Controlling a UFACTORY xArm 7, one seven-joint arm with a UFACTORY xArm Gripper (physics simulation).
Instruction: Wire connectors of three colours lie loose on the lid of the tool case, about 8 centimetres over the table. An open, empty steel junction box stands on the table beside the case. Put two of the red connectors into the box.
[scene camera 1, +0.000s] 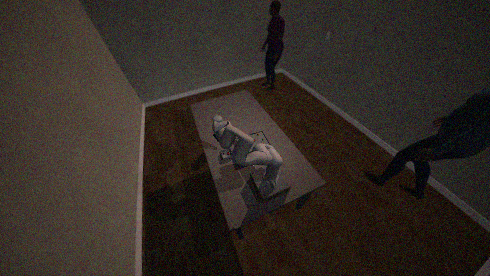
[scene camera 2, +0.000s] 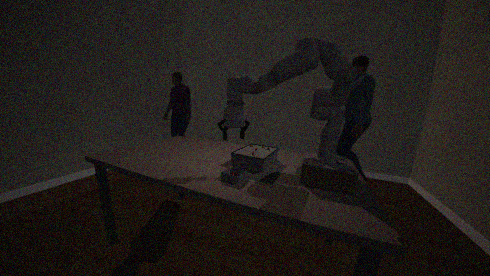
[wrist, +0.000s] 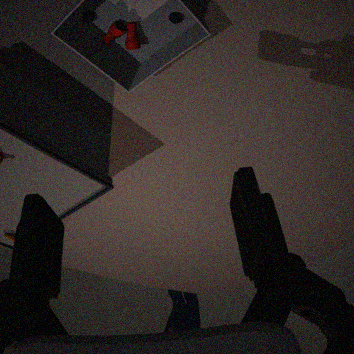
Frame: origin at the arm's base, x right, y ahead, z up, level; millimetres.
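Seen in the pictures: gripper, between the fingertips: (scene camera 2: 233, 139) (wrist: 138, 198); arm's base, origin of its link: (scene camera 1: 270, 177) (scene camera 2: 325, 159).
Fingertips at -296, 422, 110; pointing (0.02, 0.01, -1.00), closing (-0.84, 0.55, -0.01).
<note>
Offsets run from my fingertips to a thing's top centre, as dx, dy, dz. "pt": to the spot under its first point.
The steel junction box {+7, -5, -170} (wrist: 167, 56) (scene camera 2: 234, 177) stands on the table beside the tool case {+292, +7, -122} (wrist: 50, 175) (scene camera 2: 247, 162). Two red connectors, one {+33, -4, -190} (wrist: 114, 31) at the left and one {+20, +11, -190} (wrist: 132, 37) close beside it, lie inside the box in the wrist view. On the case lid, a red connector {pt +186, -18, -122} (wrist: 2, 156) and an orange connector {+380, +82, -113} (wrist: 9, 235) show partly at the left edge of the wrist view; small connectors on the lid in scene camera 2 are too dark to tell by colour. My gripper (wrist: 138, 198) (scene camera 2: 233, 138) is open and empty, raised above the table, with the box ahead of its fingers.
The tool case's raised body stands between the box and the arm's base block (scene camera 2: 327, 175). One person (scene camera 1: 274, 45) (scene camera 2: 180, 105) stands beyond the table's far end, another (scene camera 1: 425, 145) (scene camera 2: 361, 110) beyond its side. Shadows fall across the table.
</note>
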